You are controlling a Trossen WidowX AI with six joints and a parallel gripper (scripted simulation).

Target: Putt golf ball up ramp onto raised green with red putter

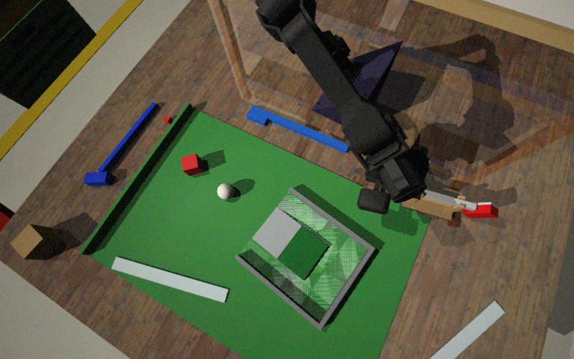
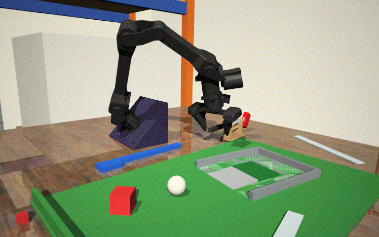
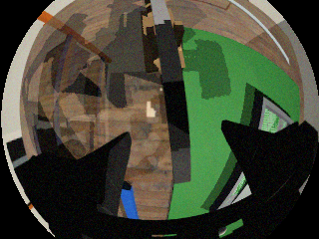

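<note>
The putter lies 11 cm to the left of my gripper tip, 3 cm behind it and 1 cm above it. From my gripper tip the other things lie so: mat: 27 cm ahead, 20 cm to the right, 4 cm below; then white golf ball: 32 cm to the right, 22 cm ahead, 2 cm below; then grey-walled pen: 23 cm ahead, 5 cm to the right, 4 cm below.
</note>
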